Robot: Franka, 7 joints.
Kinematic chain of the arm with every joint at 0, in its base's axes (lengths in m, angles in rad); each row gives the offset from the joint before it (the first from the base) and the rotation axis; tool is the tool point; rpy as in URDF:
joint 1: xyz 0 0 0.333 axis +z
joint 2: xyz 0 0 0 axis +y
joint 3: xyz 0 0 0.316 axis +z
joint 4: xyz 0.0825 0 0 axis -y
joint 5: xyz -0.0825 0 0.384 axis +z
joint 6: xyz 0 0 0 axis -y
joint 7: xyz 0.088 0 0 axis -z
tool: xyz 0 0 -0.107 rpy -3.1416 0 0
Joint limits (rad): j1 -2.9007..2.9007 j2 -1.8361..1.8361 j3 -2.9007..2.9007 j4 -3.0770..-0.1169 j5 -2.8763..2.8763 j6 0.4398..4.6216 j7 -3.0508..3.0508
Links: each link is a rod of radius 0.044 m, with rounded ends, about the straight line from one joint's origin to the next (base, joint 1, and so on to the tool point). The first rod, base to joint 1, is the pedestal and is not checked.
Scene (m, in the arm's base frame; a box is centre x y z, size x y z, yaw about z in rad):
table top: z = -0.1
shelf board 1: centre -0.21 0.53 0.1 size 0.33 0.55 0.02 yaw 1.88
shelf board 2: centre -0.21 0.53 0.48 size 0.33 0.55 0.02 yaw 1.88
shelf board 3: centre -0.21 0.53 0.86 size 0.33 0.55 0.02 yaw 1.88
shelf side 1: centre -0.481 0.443 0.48 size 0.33 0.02 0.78 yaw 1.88
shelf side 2: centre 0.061 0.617 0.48 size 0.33 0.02 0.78 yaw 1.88
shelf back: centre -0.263 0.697 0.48 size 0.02 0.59 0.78 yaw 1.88
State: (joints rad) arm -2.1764 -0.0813 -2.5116 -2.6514 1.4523 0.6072 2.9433
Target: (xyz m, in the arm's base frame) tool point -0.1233 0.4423 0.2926
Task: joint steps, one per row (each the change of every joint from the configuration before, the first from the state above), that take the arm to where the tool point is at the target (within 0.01 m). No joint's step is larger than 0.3 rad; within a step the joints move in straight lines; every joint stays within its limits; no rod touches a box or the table.
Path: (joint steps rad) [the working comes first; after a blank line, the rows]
Joints at the target: -2.0990 -0.4796 -2.6277 -2.3380 1.6317 0.9152 2.9433
Straight joint move there: clear.

1: 0.0387 -0.1991 -0.0581 0.1567 0.0897 0.1540 0.0000
2: 0.0387 -0.1992 -0.0580 0.1567 0.0897 0.1540 0.0000

